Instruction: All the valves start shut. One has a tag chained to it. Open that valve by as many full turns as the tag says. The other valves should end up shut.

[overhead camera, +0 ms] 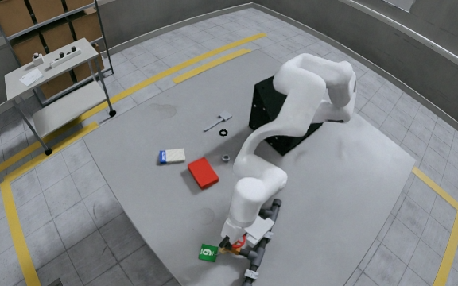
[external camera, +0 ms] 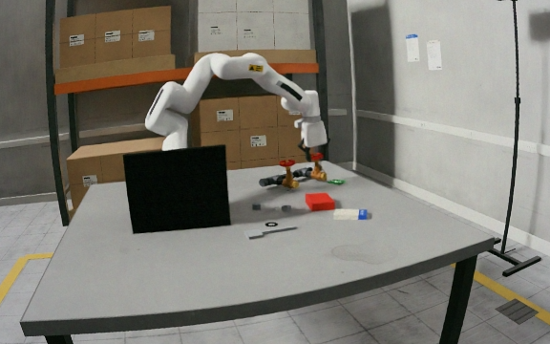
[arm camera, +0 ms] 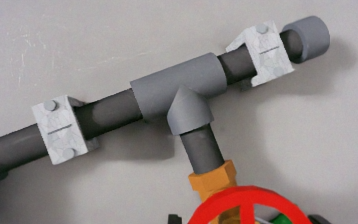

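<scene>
Now: hand 70 mm short of the green tag, 30 mm to the left of it and 110 mm above it. Round my hand: grey nut: 230 mm behind, 320 mm to the right, 110 mm below; then white-and-blue box: 50 mm behind, 470 mm to the right, 110 mm below; then red block: 110 mm behind, 320 mm to the right, 100 mm below.
</scene>
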